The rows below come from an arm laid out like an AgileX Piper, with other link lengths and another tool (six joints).
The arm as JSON. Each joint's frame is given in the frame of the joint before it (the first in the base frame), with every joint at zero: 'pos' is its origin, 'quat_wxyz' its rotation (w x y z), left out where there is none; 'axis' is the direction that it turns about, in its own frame. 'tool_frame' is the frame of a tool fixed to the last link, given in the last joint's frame.
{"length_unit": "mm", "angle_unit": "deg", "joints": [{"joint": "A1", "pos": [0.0, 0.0, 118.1], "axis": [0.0, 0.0, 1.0]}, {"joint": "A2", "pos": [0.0, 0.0, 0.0], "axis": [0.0, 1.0, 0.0]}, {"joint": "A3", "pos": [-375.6, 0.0, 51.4], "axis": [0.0, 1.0, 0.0]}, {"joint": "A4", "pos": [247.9, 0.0, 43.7], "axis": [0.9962, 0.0, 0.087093]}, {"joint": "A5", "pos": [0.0, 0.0, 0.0], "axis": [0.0, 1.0, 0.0]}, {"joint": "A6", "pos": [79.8, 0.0, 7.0], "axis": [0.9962, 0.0, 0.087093]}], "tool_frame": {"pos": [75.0, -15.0, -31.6], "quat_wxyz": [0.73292, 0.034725, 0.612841, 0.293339]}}
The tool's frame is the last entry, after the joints.
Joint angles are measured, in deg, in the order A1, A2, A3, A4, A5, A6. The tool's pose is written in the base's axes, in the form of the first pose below.
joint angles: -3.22, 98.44, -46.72, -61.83, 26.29, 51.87
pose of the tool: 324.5 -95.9 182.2 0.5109 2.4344 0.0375
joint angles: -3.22, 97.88, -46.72, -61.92, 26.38, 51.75
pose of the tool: 323.8 -96.2 185.6 0.5060 2.4267 0.0360
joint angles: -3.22, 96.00, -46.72, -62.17, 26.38, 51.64
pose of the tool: 321.6 -96.4 196.6 0.4936 2.3963 0.0386
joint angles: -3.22, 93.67, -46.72, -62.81, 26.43, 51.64
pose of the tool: 318.6 -97.0 210.5 0.4750 2.3583 0.0381
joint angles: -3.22, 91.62, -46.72, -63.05, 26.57, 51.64
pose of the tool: 315.0 -97.4 222.3 0.4664 2.3244 0.0388
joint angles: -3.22, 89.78, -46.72, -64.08, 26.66, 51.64
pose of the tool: 312.1 -98.5 233.7 0.4427 2.2955 0.0313
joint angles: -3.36, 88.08, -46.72, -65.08, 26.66, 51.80
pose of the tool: 309.1 -100.1 244.1 0.4252 2.2663 0.0248
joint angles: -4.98, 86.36, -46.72, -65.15, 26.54, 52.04
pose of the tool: 302.5 -108.2 253.4 0.4544 2.2277 0.0172
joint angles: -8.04, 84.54, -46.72, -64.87, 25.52, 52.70
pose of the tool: 293.9 -121.2 262.4 0.5133 2.1718 0.0181
